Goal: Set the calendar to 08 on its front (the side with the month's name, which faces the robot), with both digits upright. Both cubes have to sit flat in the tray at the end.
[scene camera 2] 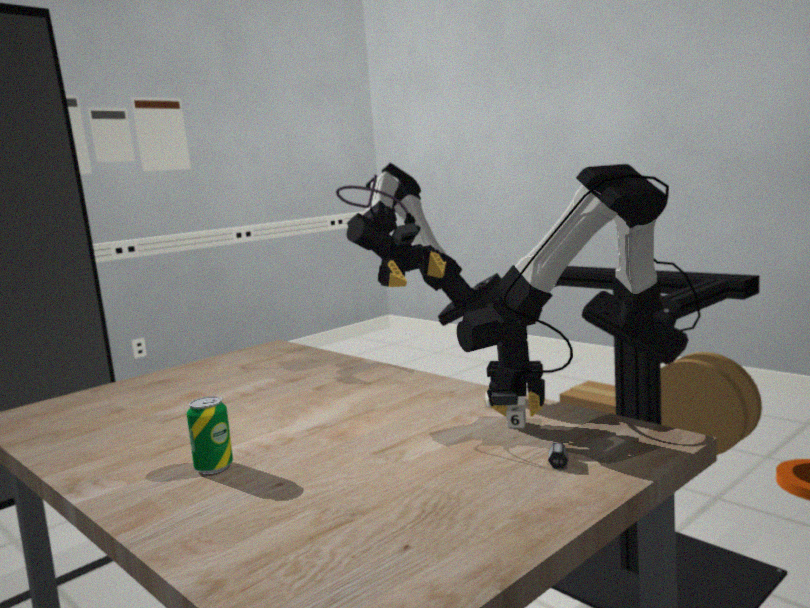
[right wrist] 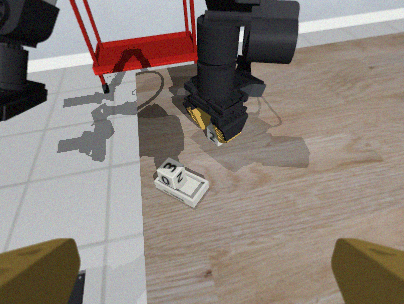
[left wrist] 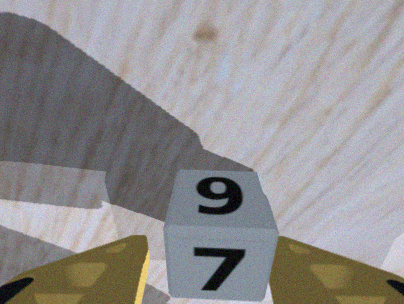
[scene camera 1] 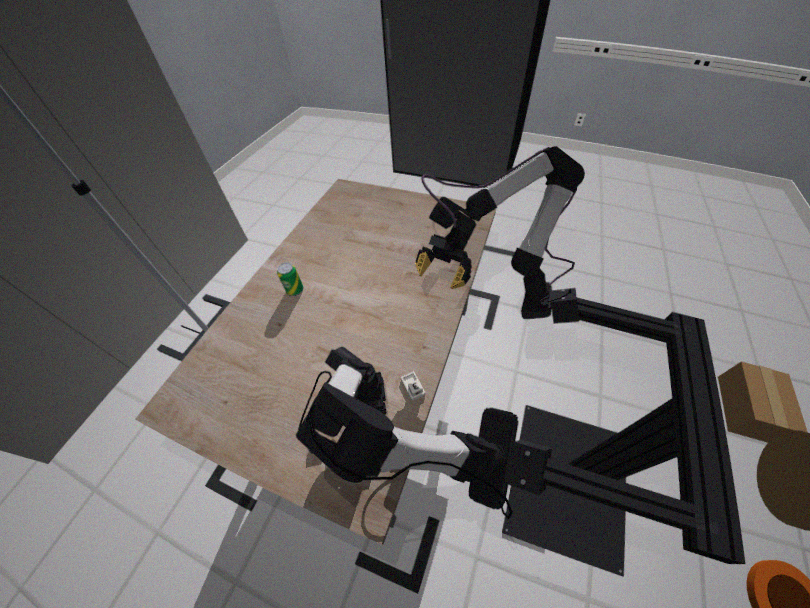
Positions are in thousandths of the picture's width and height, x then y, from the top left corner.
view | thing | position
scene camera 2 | my left gripper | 640,683
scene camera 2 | my right gripper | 524,460
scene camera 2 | can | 256,687
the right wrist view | my left gripper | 528,442
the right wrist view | my right gripper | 509,824
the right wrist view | white tray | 472,630
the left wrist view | my left gripper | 511,811
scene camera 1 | my right gripper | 538,463
